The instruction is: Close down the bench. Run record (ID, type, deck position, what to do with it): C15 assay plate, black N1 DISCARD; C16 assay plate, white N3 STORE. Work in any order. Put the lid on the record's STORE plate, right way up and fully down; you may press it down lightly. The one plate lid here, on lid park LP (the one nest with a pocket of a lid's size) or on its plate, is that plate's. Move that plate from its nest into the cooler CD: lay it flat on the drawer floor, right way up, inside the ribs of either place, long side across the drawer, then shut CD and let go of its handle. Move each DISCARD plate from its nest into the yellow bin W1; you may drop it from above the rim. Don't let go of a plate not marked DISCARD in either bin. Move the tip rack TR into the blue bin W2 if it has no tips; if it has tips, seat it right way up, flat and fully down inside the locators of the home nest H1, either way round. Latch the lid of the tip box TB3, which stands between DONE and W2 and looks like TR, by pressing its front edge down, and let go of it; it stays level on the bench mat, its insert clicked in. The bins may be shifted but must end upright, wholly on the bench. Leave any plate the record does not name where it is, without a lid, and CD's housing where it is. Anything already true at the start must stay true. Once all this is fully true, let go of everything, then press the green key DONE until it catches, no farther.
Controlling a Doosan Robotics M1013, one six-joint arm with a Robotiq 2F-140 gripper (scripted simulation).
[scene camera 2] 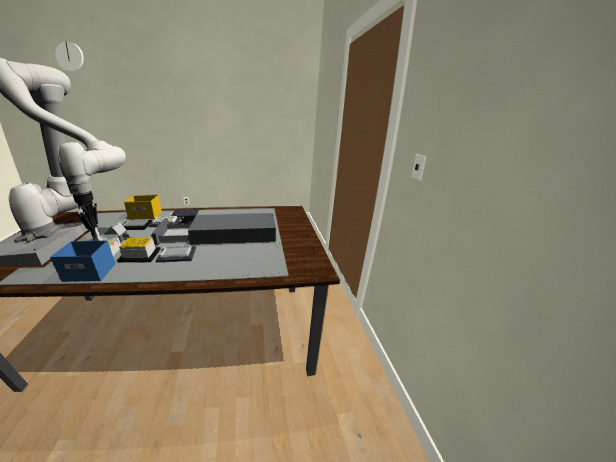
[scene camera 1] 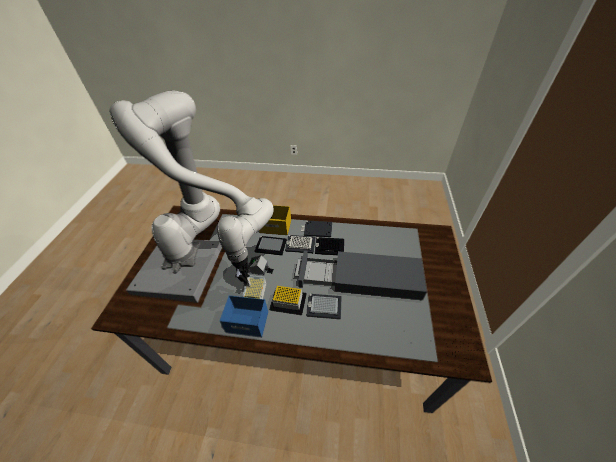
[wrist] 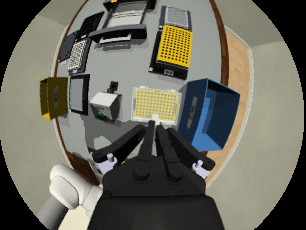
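Scene:
The wrist view and scene camera 1 both show a blue bin W2, and the blue bin W2 is also visible in scene camera 2 (pixel 80 260). On the blue bin W2, (wrist: pixel 220 109) and (scene camera 1: pixel 247 331) are the same spot.

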